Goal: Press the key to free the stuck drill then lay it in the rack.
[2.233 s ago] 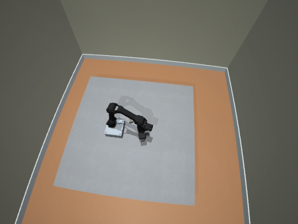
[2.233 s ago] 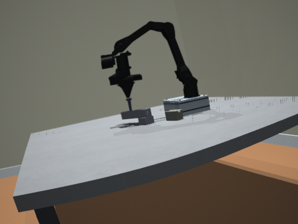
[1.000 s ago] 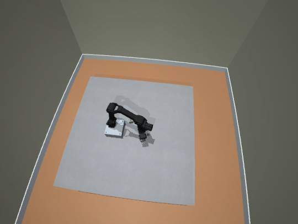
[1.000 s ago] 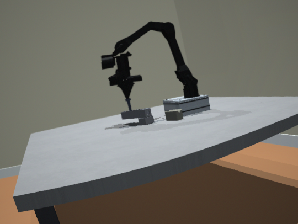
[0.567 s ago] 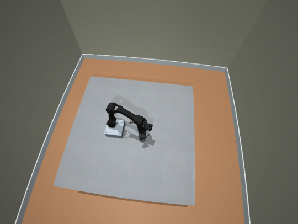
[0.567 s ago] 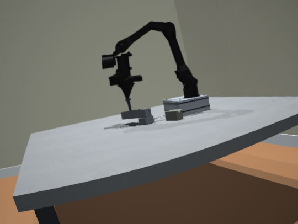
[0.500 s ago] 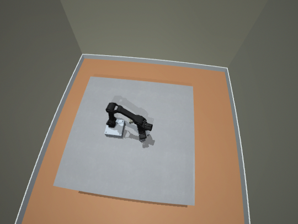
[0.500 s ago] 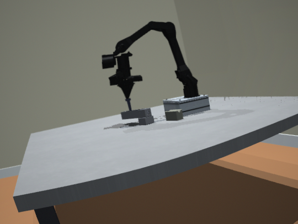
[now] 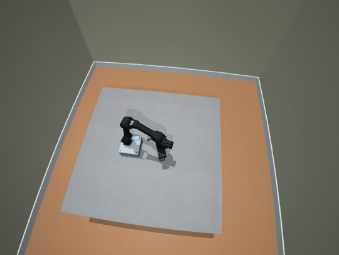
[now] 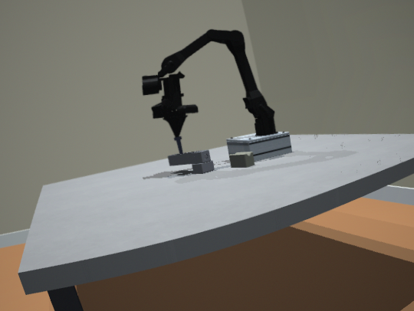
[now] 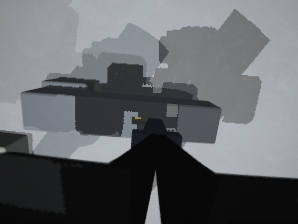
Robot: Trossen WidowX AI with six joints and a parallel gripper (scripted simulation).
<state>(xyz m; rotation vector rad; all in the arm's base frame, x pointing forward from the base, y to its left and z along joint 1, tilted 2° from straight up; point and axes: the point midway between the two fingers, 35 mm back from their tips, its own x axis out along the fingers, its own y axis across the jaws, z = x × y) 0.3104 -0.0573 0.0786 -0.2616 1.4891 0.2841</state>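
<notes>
Right now the dark blue key is 30 mm below my gripper tip. Round my gripper tip: drill 70 mm below, 50 mm to the left, 30 mm behind; rack 160 mm to the left, 150 mm behind, 100 mm below.
</notes>
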